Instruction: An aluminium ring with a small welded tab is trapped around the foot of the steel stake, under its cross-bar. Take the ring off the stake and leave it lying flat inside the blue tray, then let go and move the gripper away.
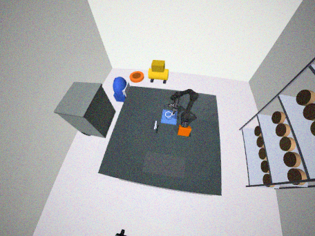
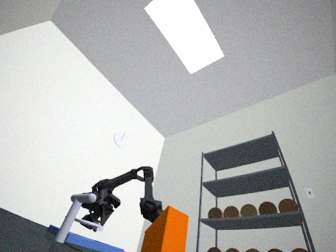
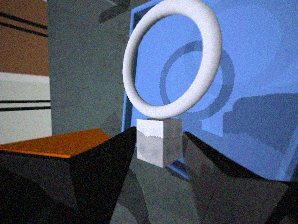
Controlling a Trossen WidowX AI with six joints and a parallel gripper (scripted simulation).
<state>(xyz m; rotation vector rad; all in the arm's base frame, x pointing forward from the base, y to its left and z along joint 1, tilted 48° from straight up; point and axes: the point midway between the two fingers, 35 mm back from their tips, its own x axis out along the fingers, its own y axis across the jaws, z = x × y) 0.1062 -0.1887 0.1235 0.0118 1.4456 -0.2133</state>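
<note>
The aluminium ring lies 5 cm ahead of my gripper tip. Round my gripper tip: blue tray 5 cm below, 4 cm ahead, 1 cm to the left.
</note>
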